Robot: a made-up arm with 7 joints. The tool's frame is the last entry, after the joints. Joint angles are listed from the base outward. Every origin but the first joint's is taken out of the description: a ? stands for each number. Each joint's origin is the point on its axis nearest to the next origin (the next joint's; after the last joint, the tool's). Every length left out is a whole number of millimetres.
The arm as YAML. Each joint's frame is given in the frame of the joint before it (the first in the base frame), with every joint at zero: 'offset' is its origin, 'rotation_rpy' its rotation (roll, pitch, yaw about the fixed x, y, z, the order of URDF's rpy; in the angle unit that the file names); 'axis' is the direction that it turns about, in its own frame. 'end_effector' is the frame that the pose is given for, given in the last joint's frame.
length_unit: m
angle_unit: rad
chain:
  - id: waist
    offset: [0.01, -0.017, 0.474]
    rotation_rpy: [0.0, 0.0, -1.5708]
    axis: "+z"
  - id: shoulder
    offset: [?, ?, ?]
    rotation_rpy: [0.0, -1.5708, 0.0]
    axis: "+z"
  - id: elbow
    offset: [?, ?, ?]
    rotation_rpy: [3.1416, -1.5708, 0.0]
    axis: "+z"
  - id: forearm
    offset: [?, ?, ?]
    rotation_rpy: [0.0, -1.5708, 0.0]
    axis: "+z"
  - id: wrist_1
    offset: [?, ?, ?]
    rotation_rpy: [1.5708, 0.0, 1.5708]
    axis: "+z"
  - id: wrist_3
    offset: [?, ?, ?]
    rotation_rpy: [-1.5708, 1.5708, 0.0]
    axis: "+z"
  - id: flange
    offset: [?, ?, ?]
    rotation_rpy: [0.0, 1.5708, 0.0]
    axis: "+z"
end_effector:
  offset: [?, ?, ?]
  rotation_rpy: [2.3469, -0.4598, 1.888]
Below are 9 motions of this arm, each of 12 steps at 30 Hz.
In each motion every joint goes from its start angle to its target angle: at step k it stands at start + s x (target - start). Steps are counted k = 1, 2, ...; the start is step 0. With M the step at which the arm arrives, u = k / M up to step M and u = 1 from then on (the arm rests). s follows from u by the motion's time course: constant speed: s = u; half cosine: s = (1 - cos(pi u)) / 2; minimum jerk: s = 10 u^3 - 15 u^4 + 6 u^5.
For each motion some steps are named. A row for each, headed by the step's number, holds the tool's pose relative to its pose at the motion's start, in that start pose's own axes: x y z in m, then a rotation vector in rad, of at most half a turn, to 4 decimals.
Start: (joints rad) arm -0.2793 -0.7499 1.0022 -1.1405 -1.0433 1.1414 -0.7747
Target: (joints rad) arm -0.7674 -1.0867 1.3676 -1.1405 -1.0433 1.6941 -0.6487
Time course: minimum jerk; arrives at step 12
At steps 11, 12:
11: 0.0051 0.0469 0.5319 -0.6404 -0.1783 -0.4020
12: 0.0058 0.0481 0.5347 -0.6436 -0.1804 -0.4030

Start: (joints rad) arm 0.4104 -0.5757 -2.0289 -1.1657 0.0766 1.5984 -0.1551
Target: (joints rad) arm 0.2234 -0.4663 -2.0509 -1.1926 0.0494 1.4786 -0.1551
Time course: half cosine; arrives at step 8
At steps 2, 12:
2: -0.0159 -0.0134 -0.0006 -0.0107 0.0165 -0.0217
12: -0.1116 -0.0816 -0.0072 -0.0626 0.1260 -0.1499

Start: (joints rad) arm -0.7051 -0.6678 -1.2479 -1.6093 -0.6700 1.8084 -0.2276
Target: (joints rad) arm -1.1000 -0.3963 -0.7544 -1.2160 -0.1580 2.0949 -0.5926
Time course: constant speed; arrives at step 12
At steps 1, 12:
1: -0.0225 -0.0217 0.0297 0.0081 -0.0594 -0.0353
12: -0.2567 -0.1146 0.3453 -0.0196 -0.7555 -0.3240

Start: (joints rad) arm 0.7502 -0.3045 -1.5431 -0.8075 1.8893 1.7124 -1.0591
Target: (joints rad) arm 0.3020 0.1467 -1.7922 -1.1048 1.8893 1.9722 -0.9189
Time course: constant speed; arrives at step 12
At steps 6, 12:
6: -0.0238 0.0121 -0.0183 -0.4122 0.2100 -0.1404
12: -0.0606 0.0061 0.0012 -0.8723 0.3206 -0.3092

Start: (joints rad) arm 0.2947 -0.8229 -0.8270 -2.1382 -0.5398 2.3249 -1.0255
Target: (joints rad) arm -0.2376 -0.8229 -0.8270 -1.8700 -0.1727 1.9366 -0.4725
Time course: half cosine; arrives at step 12
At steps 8, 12:
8: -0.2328 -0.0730 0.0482 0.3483 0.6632 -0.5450
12: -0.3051 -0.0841 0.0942 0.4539 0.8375 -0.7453

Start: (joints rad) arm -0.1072 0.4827 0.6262 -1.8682 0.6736 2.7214 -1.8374
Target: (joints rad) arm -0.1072 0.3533 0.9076 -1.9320 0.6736 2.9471 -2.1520
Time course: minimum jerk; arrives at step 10
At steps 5, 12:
5: 0.0652 0.0144 0.0841 -0.1685 -0.2049 0.1058
12: 0.1195 0.0374 0.1743 -0.3449 -0.4023 0.2116

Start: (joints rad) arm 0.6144 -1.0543 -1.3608 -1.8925 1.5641 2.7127 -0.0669
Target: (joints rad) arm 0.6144 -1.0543 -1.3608 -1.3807 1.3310 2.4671 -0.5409
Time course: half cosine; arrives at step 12
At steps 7, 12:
7: -0.0590 0.1166 0.1029 -0.0791 -0.3293 0.5326
12: -0.1168 0.1660 0.1670 -0.1253 -0.5666 0.8160

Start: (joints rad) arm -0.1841 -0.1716 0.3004 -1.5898 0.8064 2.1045 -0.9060
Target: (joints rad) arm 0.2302 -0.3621 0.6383 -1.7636 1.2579 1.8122 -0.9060
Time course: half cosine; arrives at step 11
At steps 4, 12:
4: 0.0227 0.1336 0.0317 0.2249 -0.0633 0.2077
12: -0.0613 0.4471 0.1615 0.7061 -0.1368 0.7739

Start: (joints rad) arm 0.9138 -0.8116 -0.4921 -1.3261 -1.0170 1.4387 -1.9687
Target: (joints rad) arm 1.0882 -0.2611 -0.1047 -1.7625 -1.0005 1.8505 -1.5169
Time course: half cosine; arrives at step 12
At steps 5, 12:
5: 0.2354 -0.1988 0.0300 -0.2212 -0.0973 0.1368
12: 0.6540 -0.3371 0.2364 -0.5593 -0.3965 0.2837

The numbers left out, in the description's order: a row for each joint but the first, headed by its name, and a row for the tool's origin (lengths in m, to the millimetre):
shoulder: 0.016 0.0 0.0
elbow: 0.562 -0.026 0.0
forearm: -0.026 -0.119 0.0
wrist_1: 0.356 0.083 0.0
wrist_3: -0.024 0.037 0.0
flange: 0.005 0.152 0.0
tool: -0.004 0.021 0.0

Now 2 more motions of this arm.
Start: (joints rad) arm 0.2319 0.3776 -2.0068 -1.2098 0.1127 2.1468 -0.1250
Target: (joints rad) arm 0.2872 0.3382 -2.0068 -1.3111 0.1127 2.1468 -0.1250
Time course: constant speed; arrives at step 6
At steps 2, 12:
2: 0.0040 0.0088 -0.0168 0.0142 0.0249 0.0282
12: 0.0103 0.0291 -0.0496 0.0413 0.0737 0.0869

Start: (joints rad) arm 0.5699 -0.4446 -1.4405 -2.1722 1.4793 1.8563 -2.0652
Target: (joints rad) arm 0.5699 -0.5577 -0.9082 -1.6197 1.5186 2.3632 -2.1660
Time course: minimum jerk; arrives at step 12
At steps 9, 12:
9: 0.2747 0.0820 0.1263 -0.3061 -0.5240 0.1924
12: 0.2964 0.0961 0.1529 -0.3339 -0.5930 0.1855

